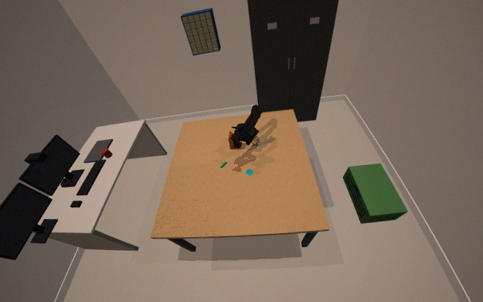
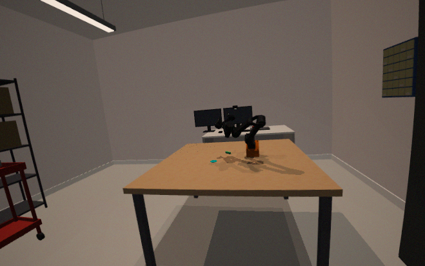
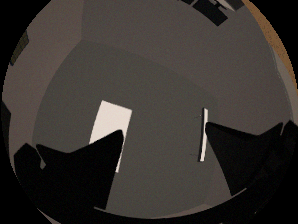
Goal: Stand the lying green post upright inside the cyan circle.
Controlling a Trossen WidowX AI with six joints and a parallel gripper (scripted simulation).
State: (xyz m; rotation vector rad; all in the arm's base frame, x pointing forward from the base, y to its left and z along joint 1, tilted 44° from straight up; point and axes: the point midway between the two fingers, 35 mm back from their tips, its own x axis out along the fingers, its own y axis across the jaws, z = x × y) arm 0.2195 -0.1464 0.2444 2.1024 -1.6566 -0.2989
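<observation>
Now: the green post 39 cm below my gripper tip, 14 cm to the right of it and 1 cm ahead of it. Round my gripper tip: cyan circle 40 cm below, 10 cm to the left, 10 cm ahead.
</observation>
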